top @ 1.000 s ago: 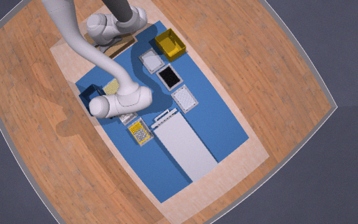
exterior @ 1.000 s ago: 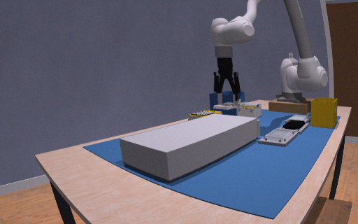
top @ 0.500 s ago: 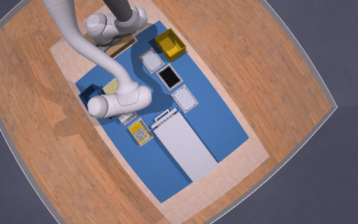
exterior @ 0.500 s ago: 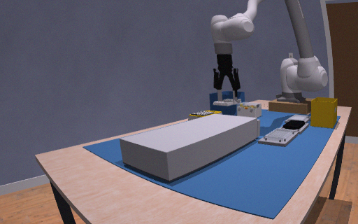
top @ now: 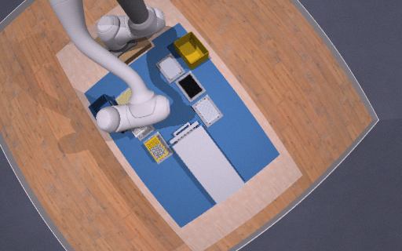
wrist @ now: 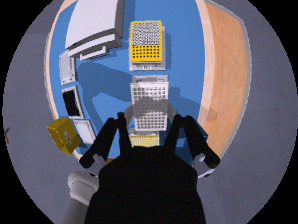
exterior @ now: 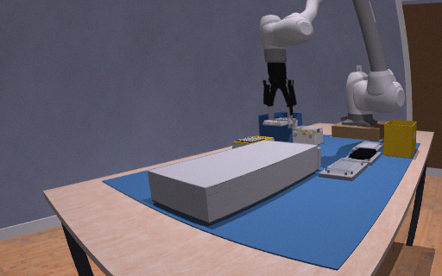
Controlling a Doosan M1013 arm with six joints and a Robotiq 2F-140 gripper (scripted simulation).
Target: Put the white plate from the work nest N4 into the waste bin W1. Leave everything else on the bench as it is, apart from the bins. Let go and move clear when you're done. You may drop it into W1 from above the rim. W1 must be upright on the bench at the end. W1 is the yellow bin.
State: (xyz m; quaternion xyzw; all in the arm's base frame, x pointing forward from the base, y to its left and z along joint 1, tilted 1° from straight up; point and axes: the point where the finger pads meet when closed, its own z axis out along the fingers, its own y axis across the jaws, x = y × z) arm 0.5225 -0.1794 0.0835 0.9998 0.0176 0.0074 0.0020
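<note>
Now: hand 51 cm to the right of the yellow bin, 19 cm past it and 9 cm above it. The rest, counted from my hand: white plate: 2 cm below; then yellow rack: 17 cm ahead, 8 cm below, 1 cm to the left; then grey nest: 13 cm below.
</note>
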